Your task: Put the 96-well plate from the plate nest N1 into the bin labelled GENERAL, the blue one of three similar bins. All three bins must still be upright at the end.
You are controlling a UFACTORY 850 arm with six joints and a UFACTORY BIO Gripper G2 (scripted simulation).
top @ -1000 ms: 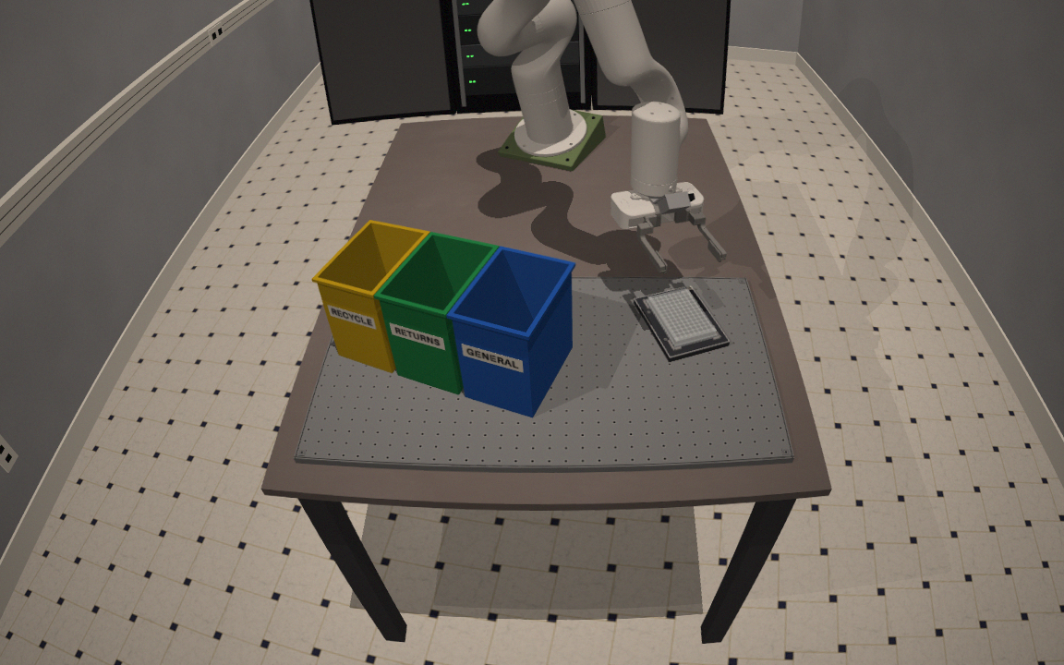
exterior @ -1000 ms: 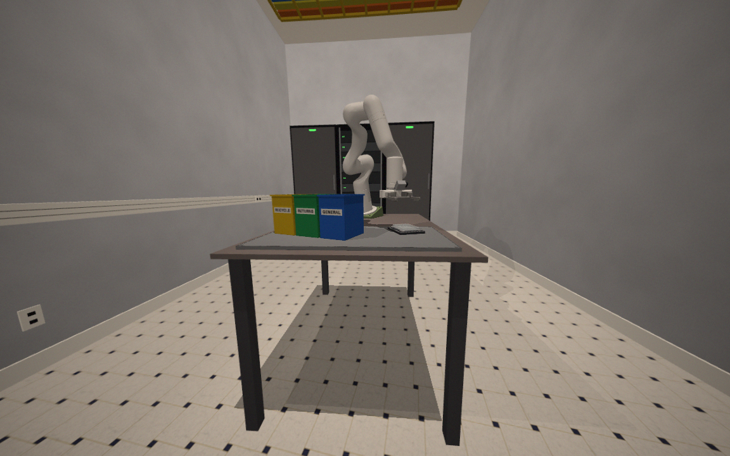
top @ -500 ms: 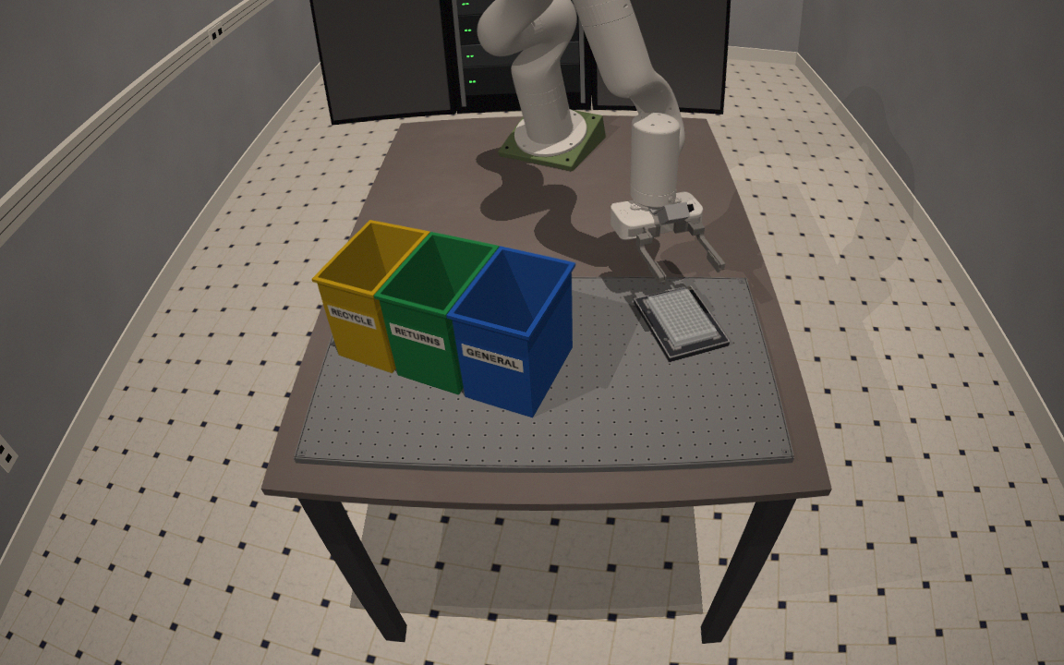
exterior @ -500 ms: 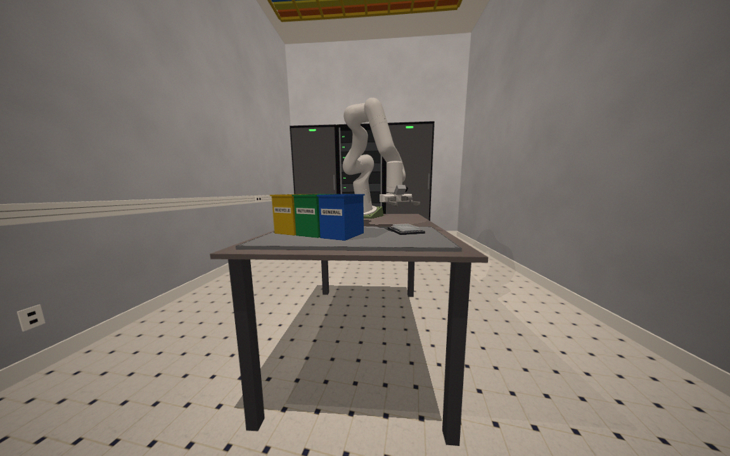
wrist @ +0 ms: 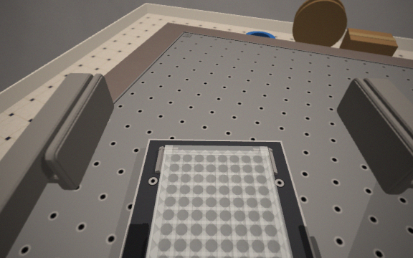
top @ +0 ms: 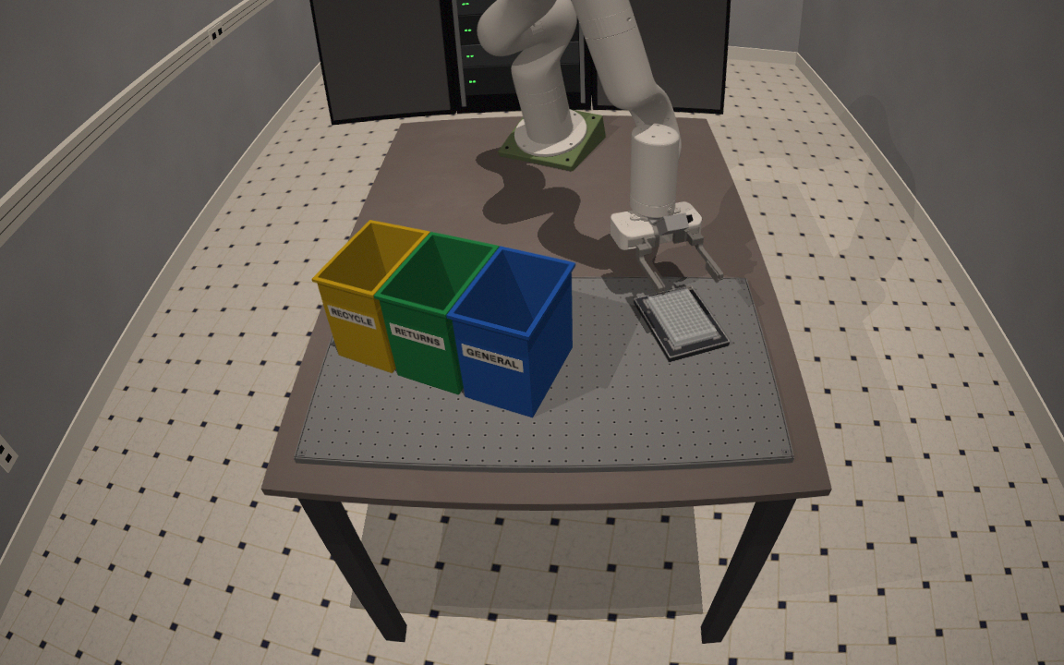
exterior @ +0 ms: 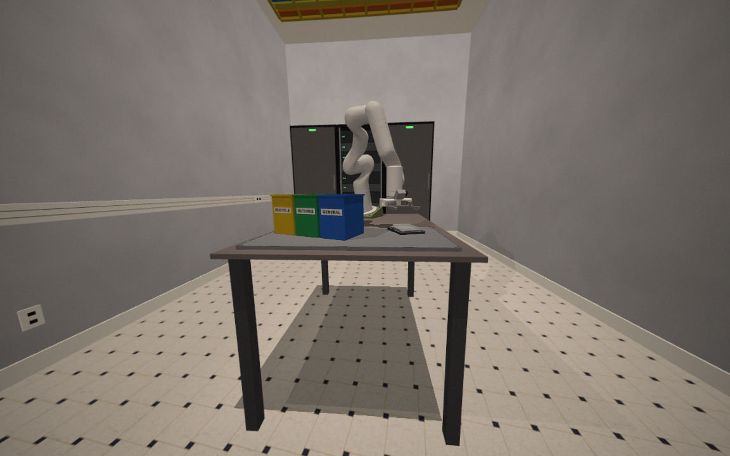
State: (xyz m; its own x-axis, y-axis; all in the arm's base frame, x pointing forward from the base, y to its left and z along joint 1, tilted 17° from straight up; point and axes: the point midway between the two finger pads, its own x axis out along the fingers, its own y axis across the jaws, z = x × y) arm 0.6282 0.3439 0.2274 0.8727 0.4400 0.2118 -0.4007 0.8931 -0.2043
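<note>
Now: the clear 96-well plate 9 cm below my hand. Round my hand: blue bin labelled GENERAL (14 cm ahead, 27 cm to the right, 2 cm below); green returns bin (11 cm ahead, 40 cm to the right, 2 cm below); black plate nest N1 (10 cm below).
</note>
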